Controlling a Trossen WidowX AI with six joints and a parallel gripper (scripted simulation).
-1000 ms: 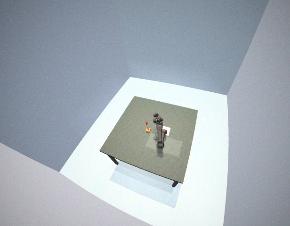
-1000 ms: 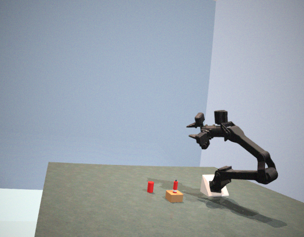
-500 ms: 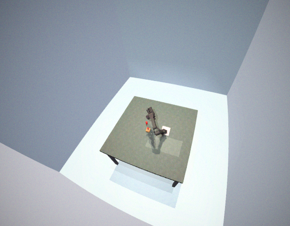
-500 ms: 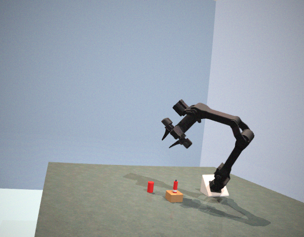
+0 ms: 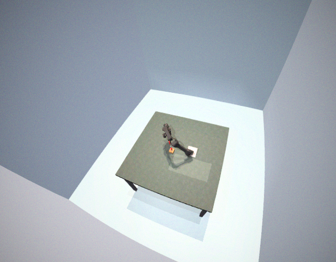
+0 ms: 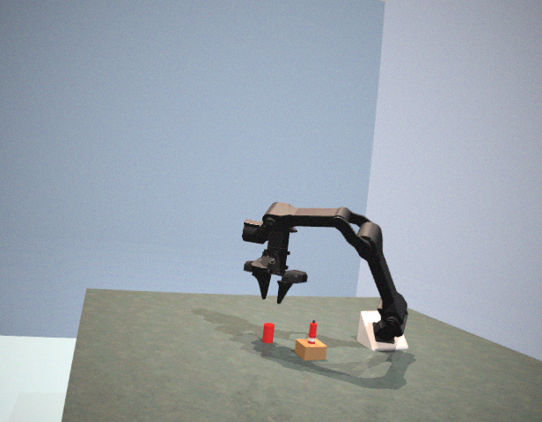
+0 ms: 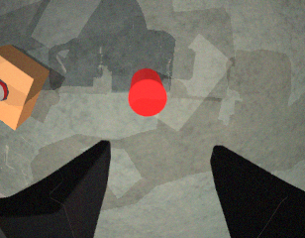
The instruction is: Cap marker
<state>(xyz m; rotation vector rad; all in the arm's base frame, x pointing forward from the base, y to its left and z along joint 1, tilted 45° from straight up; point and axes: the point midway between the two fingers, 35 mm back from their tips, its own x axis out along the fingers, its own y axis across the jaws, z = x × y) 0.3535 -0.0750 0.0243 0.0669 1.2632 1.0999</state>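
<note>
Right now my gripper tip is 1 cm to the right of the red cap and 9 cm above it. From my gripper tip the other things lie so: orange holder block (9 cm behind, 12 cm to the left, 10 cm below).
</note>
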